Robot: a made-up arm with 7 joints. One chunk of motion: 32 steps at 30 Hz.
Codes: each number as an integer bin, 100 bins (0 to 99) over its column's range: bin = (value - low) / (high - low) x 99, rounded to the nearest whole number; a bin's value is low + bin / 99 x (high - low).
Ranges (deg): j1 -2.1..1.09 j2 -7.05..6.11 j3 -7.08..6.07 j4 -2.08..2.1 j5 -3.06..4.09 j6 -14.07..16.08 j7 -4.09..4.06
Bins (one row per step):
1: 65 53 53 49 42 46 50
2: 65 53 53 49 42 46 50
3: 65 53 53 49 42 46 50
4: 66 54 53 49 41 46 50
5: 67 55 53 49 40 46 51
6: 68 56 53 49 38 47 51
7: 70 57 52 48 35 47 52
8: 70 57 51 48 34 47 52
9: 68 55 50 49 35 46 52
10: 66 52 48 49 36 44 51
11: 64 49 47 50 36 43 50
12: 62 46 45 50 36 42 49
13: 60 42 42 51 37 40 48
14: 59 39 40 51 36 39 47
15: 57 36 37 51 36 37 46
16: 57 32 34 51 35 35 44
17: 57 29 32 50 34 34 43
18: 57 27 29 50 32 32 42
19: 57 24 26 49 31 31 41
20: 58 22 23 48 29 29 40
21: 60 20 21 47 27 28 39
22: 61 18 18 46 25 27 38
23: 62 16 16 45 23 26 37
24: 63 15 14 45 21 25 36
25: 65 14 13 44 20 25 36
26: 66 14 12 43 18 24 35
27: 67 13 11 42 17 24 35
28: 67 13 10 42 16 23 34
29: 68 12 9 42 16 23 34
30: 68 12 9 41 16 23 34
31: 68 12 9 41 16 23 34
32: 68 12 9 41 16 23 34
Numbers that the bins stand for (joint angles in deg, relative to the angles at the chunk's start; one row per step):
1: -0.01 0.00 -0.04 -0.01 -0.03 -0.06 0.03
2: -0.01 0.00 -0.04 -0.01 -0.03 -0.06 0.03
3: -0.01 0.00 -0.04 -0.01 -0.03 -0.06 0.03
4: 0.03 0.13 -0.04 -0.01 -0.10 -0.06 0.03
5: 0.06 0.26 -0.04 -0.01 -0.17 -0.06 0.11
6: 0.09 0.39 -0.04 -0.01 -0.32 0.24 0.11
7: 0.16 0.53 -0.17 -0.05 -0.53 0.24 0.19
8: 0.16 0.53 -0.31 -0.05 -0.60 0.24 0.19
9: 0.09 0.26 -0.44 -0.01 -0.53 -0.06 0.19
10: 0.03 -0.14 -0.70 -0.01 -0.46 -0.67 0.11
11: -0.04 -0.54 -0.84 0.03 -0.46 -0.97 0.03
12: -0.10 -0.94 -1.10 0.03 -0.46 -1.28 -0.06
13: -0.17 -1.47 -1.50 0.07 -0.39 -1.89 -0.14
14: -0.20 -1.87 -1.77 0.07 -0.46 -2.19 -0.22
15: -0.26 -2.26 -2.17 0.07 -0.46 -2.80 -0.30
16: -0.26 -2.80 -2.56 0.07 -0.53 -3.41 -0.47
17: -0.26 -3.20 -2.83 0.03 -0.60 -3.72 -0.55
18: -0.26 -3.46 -3.23 0.03 -0.75 -4.32 -0.63
19: -0.26 -3.86 -3.63 -0.01 -0.82 -4.63 -0.71
20: -0.23 -4.13 -4.02 -0.05 -0.97 -5.24 -0.80
21: -0.17 -4.39 -4.29 -0.10 -1.11 -5.54 -0.88
22: -0.13 -4.66 -4.69 -0.14 -1.25 -5.85 -0.96
23: -0.10 -4.92 -4.95 -0.18 -1.40 -6.15 -1.04
24: -0.07 -5.06 -5.22 -0.18 -1.54 -6.46 -1.13
25: -0.01 -5.19 -5.35 -0.22 -1.62 -6.46 -1.13
26: 0.03 -5.19 -5.49 -0.26 -1.76 -6.76 -1.21
27: 0.06 -5.32 -5.62 -0.31 -1.83 -6.76 -1.21
28: 0.06 -5.32 -5.75 -0.31 -1.90 -7.07 -1.29
29: 0.09 -5.45 -5.88 -0.31 -1.90 -7.07 -1.29
30: 0.09 -5.45 -5.88 -0.35 -1.90 -7.07 -1.29
31: 0.09 -5.45 -5.88 -0.35 -1.90 -7.07 -1.29
32: 0.09 -5.45 -5.88 -0.35 -1.90 -7.07 -1.29

